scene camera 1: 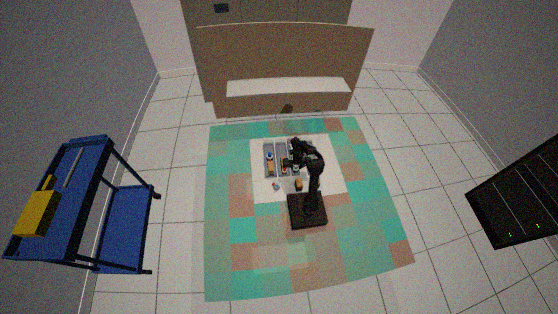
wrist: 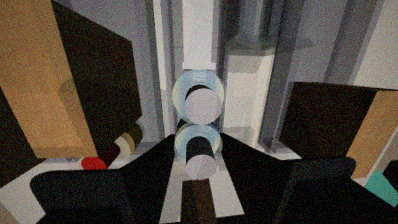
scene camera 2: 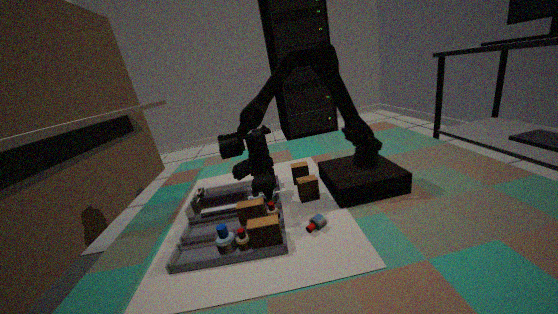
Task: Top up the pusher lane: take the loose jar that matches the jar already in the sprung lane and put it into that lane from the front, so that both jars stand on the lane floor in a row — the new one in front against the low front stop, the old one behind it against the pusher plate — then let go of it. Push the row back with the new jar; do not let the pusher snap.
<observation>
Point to a jar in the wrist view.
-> At 197, 146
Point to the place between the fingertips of my gripper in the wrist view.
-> At 197, 137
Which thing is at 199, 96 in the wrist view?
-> A jar.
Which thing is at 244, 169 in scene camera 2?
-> My gripper.
</observation>
